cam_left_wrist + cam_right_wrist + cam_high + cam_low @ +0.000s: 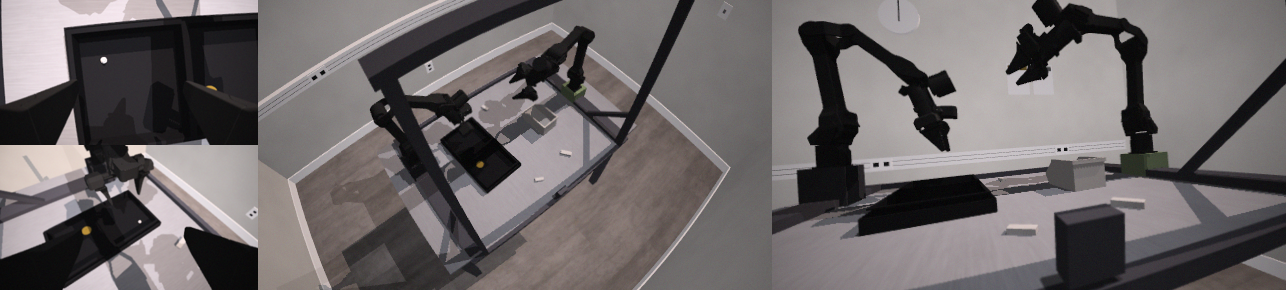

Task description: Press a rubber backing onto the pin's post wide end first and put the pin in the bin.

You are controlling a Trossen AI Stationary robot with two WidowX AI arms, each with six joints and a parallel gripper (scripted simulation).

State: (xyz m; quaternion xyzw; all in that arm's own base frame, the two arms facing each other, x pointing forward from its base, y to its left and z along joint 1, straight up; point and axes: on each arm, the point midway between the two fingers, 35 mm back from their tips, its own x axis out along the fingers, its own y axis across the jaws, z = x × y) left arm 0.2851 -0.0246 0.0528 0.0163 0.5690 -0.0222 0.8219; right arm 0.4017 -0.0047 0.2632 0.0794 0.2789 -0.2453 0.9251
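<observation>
Right now my left hand is 4 cm short of the rubber backing, 4 cm to the left of it and 15 cm above it. The rest, counted from my left hand: pin 15 cm behind, 1 cm to the left, 15 cm below; then light grey bin 8 cm behind, 37 cm to the right, 12 cm below; then black tray 10 cm behind, 2 cm to the right, 14 cm below.
</observation>
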